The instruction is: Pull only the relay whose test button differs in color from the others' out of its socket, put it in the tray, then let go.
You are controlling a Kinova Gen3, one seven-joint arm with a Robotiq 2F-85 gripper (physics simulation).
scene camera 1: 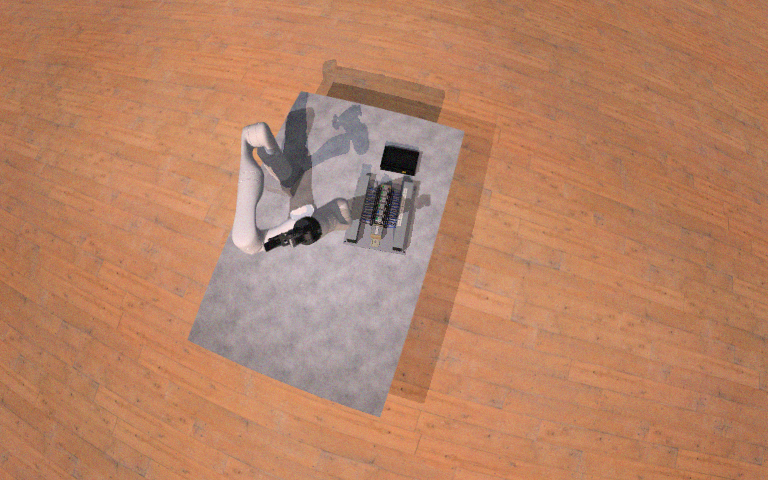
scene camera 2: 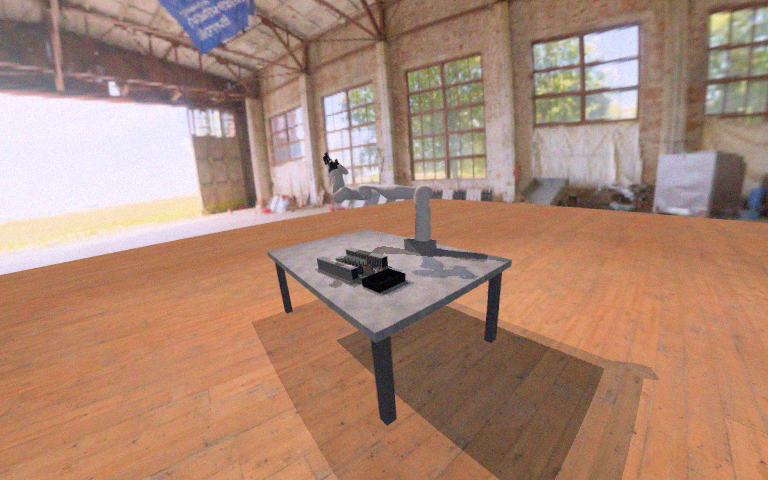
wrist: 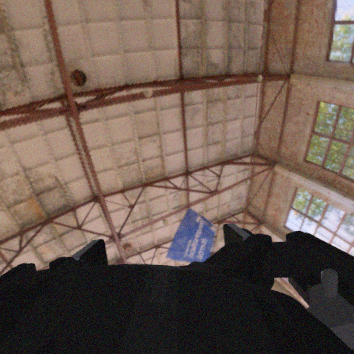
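Where they show: gripper, fingertip midpoint: [scene camera 1: 277, 246] [scene camera 2: 331, 156] [wrist: 164, 245]; arm's base at its link origin: [scene camera 1: 282, 172] [scene camera 2: 422, 240].
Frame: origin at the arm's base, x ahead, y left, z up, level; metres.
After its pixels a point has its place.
My gripper [scene camera 1: 270, 244] @(x 0.348, y -0.416, z 0.554 m) [scene camera 2: 325, 157] @(x 0.348, y -0.416, z 0.554 m) [wrist: 164, 245] @(x 0.348, y -0.416, z 0.554 m) is open and empty. It is high above the table and points upward, away from the relays; the wrist view shows roof between its fingers. A row of several relays [scene camera 1: 383, 204] @(x 0.484, y -0.007, z -0.025 m) stands in sockets between two grey ducts on a panel. The test buttons are too small to tell which differs in color. The black tray [scene camera 1: 399, 159] @(x 0.480, y 0.248, z -0.058 m) [scene camera 2: 384, 279] @(x 0.462, y 0.205, z -0.057 m) lies beside one end of the panel, apart from it. No relay can be made out in the tray.
The grey table [scene camera 1: 317, 316] @(x 0.371, y -0.545, z -0.060 m) [scene camera 2: 453, 257] @(x 0.007, y 0.247, z -0.061 m) carries the arm's base, the panel and the tray. Two grey ducts [scene camera 1: 403, 217] @(x 0.585, y -0.048, z 0.002 m) [scene camera 2: 338, 268] @(x 0.594, y 0.019, z -0.013 m) rise along both sides of the relay row. The white arm [scene camera 1: 247, 192] @(x 0.085, y -0.245, z 0.345 m) [scene camera 2: 422, 215] @(x 0.022, y 0.033, z 0.159 m) bends over the table's side next to the panel.
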